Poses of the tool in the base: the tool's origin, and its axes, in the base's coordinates. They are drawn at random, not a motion.
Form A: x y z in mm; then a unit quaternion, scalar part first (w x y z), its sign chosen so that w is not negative.
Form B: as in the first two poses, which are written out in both.
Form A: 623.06 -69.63 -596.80 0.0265 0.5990 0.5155 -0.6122
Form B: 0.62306 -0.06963 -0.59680 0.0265 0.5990 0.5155 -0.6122
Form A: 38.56 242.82 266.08 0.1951 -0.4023 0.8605 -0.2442
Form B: 0.03856 0.24282 0.26608 0.1951 -0.4023 0.8605 -0.2442
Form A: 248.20 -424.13 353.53 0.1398 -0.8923 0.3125 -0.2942
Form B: 0.24820 -0.42413 0.35353 0.1398 -0.8923 0.3125 -0.2942
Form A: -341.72 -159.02 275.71 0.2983 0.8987 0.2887 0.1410
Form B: -0.34172 -0.15902 0.27571 0.2983 0.8987 0.2887 0.1410
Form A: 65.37 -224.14 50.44 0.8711 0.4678 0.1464 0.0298
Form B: 0.06537 -0.22414 0.05044 0.8711 0.4678 0.1464 0.0298
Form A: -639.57 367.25 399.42 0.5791 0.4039 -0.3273 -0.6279
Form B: -0.63957 0.36725 0.39942 0.5791 0.4039 -0.3273 -0.6279
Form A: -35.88 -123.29 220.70 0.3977 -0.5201 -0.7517 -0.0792
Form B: -0.03588 -0.12329 0.22070 0.3977 -0.5201 -0.7517 -0.0792
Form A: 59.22 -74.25 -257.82 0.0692 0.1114 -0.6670 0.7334
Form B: 0.05922 -0.07425 -0.25782 0.0692 0.1114 -0.6670 0.7334
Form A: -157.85 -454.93 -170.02 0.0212 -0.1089 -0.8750 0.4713
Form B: -0.15785 -0.45493 -0.17002 0.0212 -0.1089 -0.8750 0.4713
